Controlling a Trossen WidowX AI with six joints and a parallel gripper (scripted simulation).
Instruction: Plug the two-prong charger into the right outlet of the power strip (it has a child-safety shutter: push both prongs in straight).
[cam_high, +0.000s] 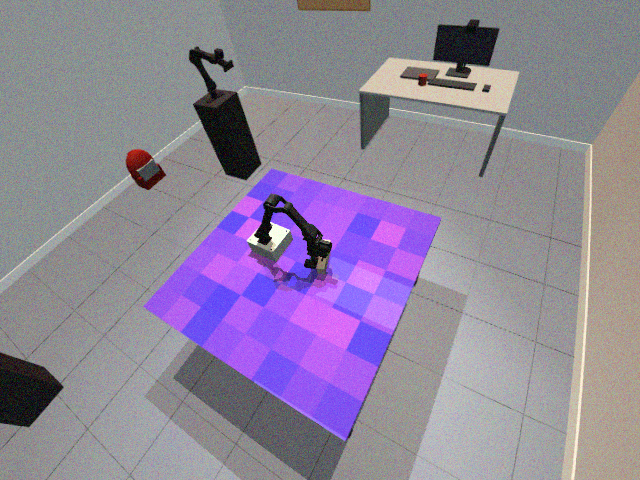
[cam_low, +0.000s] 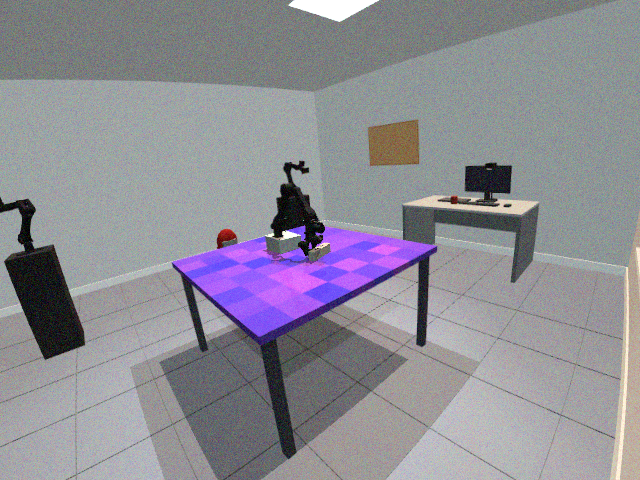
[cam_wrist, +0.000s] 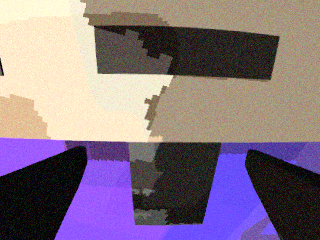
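The two-prong charger lies 20 mm ahead of my gripper tip, 10 mm to the left of it and 10 mm above it.
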